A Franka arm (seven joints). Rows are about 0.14 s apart.
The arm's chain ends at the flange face. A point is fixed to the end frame.
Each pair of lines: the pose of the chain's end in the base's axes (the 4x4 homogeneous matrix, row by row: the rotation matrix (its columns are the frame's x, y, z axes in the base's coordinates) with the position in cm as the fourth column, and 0 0 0 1 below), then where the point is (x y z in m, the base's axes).
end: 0.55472 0.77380 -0.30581 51.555; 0.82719 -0.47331 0.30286 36.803; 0.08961 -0.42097 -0.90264 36.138; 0 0 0 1
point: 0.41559 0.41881 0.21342
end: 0.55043 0.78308 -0.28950 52.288; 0.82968 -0.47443 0.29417 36.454; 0.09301 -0.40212 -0.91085 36.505; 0 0 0 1
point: 0.42560 0.41374 0.21479
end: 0.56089 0.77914 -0.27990 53.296; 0.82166 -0.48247 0.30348 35.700; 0.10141 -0.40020 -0.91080 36.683; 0 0 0 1
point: 0.43728 0.40840 0.21628
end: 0.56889 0.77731 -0.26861 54.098; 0.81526 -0.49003 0.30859 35.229; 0.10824 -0.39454 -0.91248 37.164; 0 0 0 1
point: 0.44718 0.40507 0.22039
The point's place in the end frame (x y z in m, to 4 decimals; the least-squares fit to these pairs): -0.0267 -0.0391 0.1795
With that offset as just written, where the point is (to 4 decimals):
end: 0.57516 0.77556 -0.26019 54.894; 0.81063 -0.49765 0.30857 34.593; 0.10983 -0.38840 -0.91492 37.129; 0 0 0 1
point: 0.4566 0.3991 0.2193
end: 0.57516 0.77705 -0.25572 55.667; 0.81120 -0.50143 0.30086 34.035; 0.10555 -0.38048 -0.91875 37.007; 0 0 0 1
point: 0.4650 0.3923 0.2172
